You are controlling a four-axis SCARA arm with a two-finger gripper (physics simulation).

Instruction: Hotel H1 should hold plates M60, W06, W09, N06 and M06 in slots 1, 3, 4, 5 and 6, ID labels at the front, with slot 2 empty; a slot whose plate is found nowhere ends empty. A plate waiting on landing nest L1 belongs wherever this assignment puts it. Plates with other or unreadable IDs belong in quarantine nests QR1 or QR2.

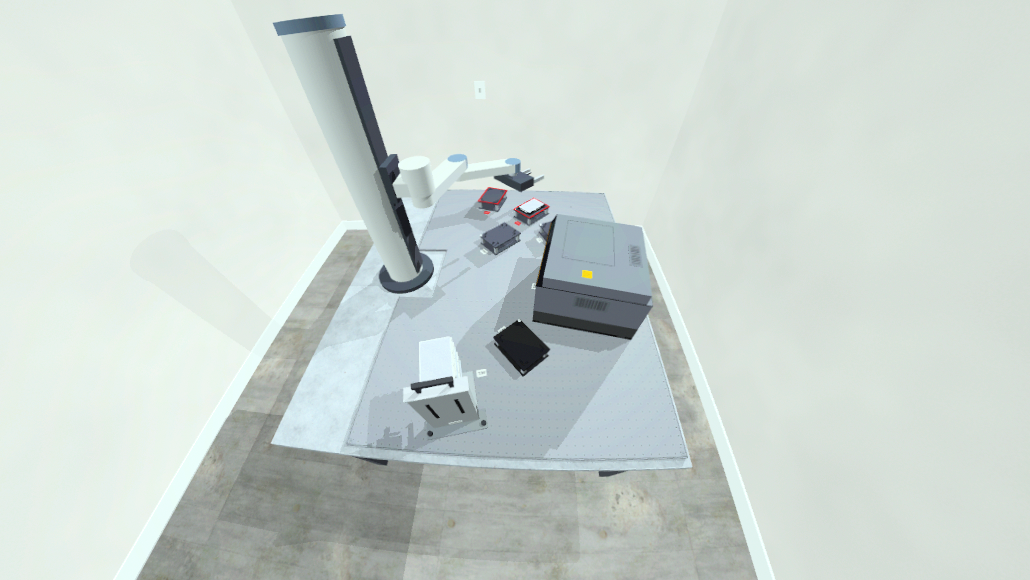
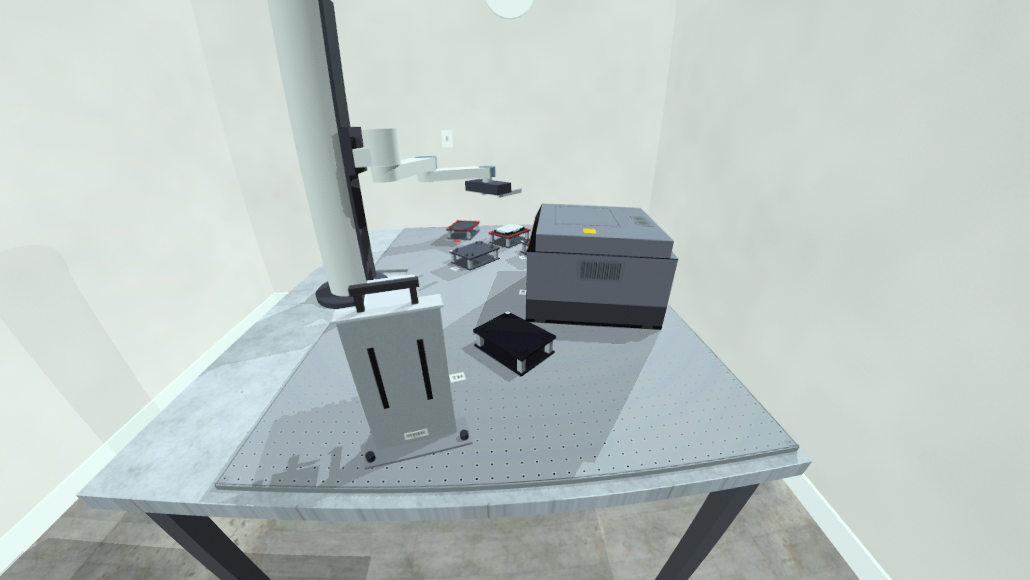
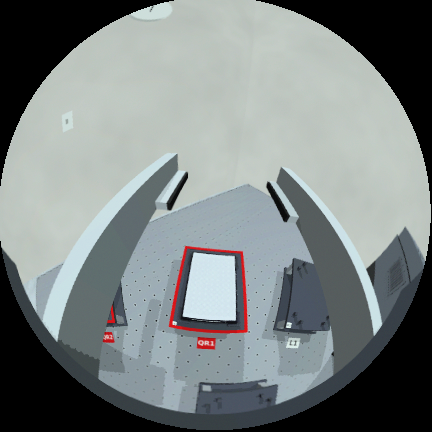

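Where they show: gripper, fingertip midpoint: (image 1: 536,173) (image 2: 512,189) (image 3: 229,168); arm's base, link origin: (image 1: 407,272).
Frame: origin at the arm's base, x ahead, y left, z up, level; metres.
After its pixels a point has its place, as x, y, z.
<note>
My gripper (image 1: 536,175) {0.589, 0.469, 0.252} (image 2: 513,191) {0.589, 0.469, 0.252} (image 3: 229,168) {0.589, 0.469, 0.252} hangs above the far end of the table. It is shut as far as it goes, its fingers still some way apart with nothing between them. A white-topped plate (image 1: 533,206) {0.582, 0.441, 0.077} (image 2: 511,228) {0.581, 0.443, 0.077} (image 3: 210,286) {0.569, 0.449, 0.077} lies flat on the red-edged quarantine nest QR1 (image 3: 244,300) {0.598, 0.394, 0.063}, below the gripper; its ID is not readable. Landing nest L1 (image 3: 307,295) {0.694, 0.294, 0.063} holds no plate. The other red-edged nest (image 1: 492,196) {0.349, 0.561, 0.063} (image 2: 462,226) {0.347, 0.546, 0.063} has a bare top. Hotel H1 (image 1: 441,404) {0.342, -0.639, 0.215} (image 2: 396,381) {0.335, -0.641, 0.163} stands at the near left; white plates (image 1: 436,356) {0.320, -0.536, 0.267} show behind its handle, slots and IDs hidden.
A large grey instrument (image 1: 594,295) {0.761, -0.289, 0.226} (image 2: 601,288) {0.768, -0.289, 0.129} stands at the right and partly hides L1. A black raised nest (image 1: 521,347) {0.535, -0.392, 0.063} (image 2: 513,336) {0.532, -0.391, 0.063} stands between it and the hotel. Another dark nest (image 1: 500,237) {0.422, 0.188, 0.063} (image 2: 474,253) {0.420, 0.166, 0.063} (image 3: 237,397) stands near QR1. The arm's column (image 1: 345,144) {0.016, -0.073, 0.610} (image 2: 309,144) {-0.003, -0.075, 0.488} rises at the left.
</note>
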